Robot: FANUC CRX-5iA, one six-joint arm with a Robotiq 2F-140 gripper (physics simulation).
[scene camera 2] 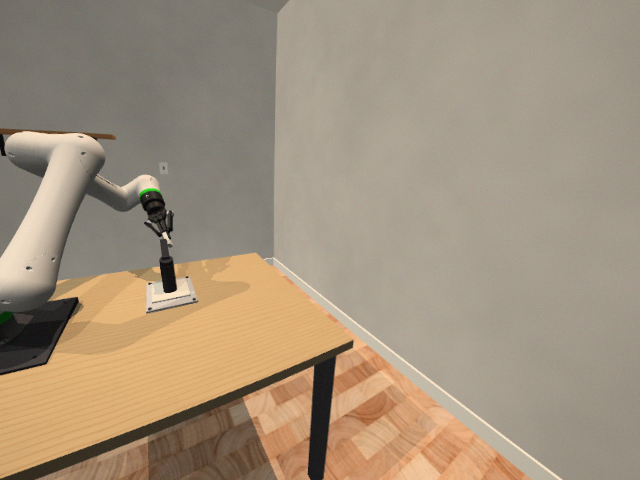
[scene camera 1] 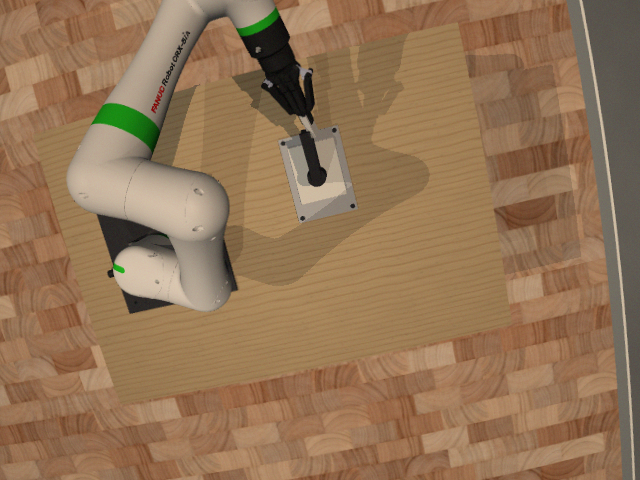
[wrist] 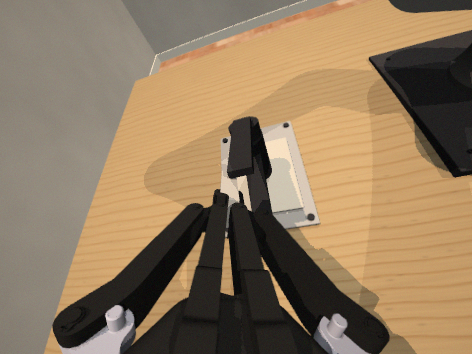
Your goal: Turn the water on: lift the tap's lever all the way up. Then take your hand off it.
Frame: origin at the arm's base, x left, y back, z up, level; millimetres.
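Seen in the pictures: gripper, fingertip midpoint: (scene camera 2: pixel 169 245) (scene camera 1: pixel 314 134) (wrist: pixel 227 182).
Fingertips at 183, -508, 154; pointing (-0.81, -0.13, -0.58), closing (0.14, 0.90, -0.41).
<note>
A point is followed by its place in that frame, as x, y, z.
The black tap body (scene camera 1: pixel 316 177) {81, -482, 143} (scene camera 2: pixel 168 276) {58, -481, 70} stands upright on a grey base plate (scene camera 1: pixel 326 208) {-15, -477, -5} (scene camera 2: pixel 172 304) {-27, -476, -6} (wrist: pixel 301 175) {111, -407, -6}. Its black lever (scene camera 2: pixel 164 249) {123, -483, 158} (wrist: pixel 241 147) {152, -483, 169} stands up steeply from the top of the body. In the wrist view the spout (wrist: pixel 258 192) {164, -485, 72} shows below the lever, reaching toward the gripper's side. From above, the lever and spout overlap. My gripper (scene camera 1: pixel 309 125) {183, -508, 153} (scene camera 2: pixel 167 239) {183, -508, 153} (wrist: pixel 227 182) {183, -508, 153} is shut and empty. Its fingertips are close beside the lever's raised end in scene camera 2's view; whether they touch it I cannot tell.
The tap's plate lies on the wooden table (scene camera 1: pixel 413 248) {-197, -684, -14} (scene camera 2: pixel 206 335) {-253, -542, -14} (wrist: pixel 150 120) {-216, -795, -14}. The robot's dark mounting plate (scene camera 1: pixel 116 237) {81, 139, 3} (scene camera 2: pixel 46 341) {-77, -140, -3} (wrist: pixel 425 110) {41, -152, 1} is on the same table. A grey wall (scene camera 2: pixel 439 206) (wrist: pixel 60 125) stands beyond the table's edge.
</note>
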